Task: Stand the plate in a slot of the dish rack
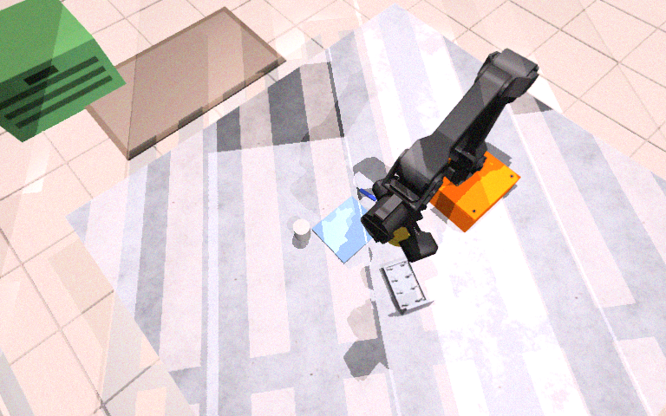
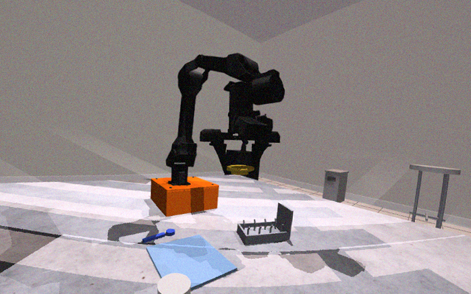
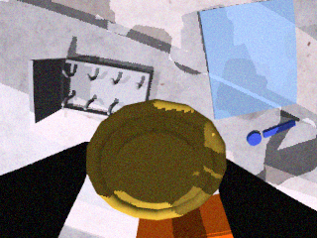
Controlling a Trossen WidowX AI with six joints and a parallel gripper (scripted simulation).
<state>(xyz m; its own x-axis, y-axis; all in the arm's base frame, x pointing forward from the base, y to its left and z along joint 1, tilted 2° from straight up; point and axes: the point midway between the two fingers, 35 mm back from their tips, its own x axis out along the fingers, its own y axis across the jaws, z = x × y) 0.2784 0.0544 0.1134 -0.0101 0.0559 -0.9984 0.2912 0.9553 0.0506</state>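
Now: gripper tip 150 mm above the grey dish rack, 80 mm to the right of it and 20 mm short of it. The rest, counted from my gripper tip: blue spoon: 170 mm below, 160 mm to the right, 80 mm behind; then yellow plate: 10 mm above; then white cylinder: 200 mm to the right, 150 mm below, 140 mm ahead.
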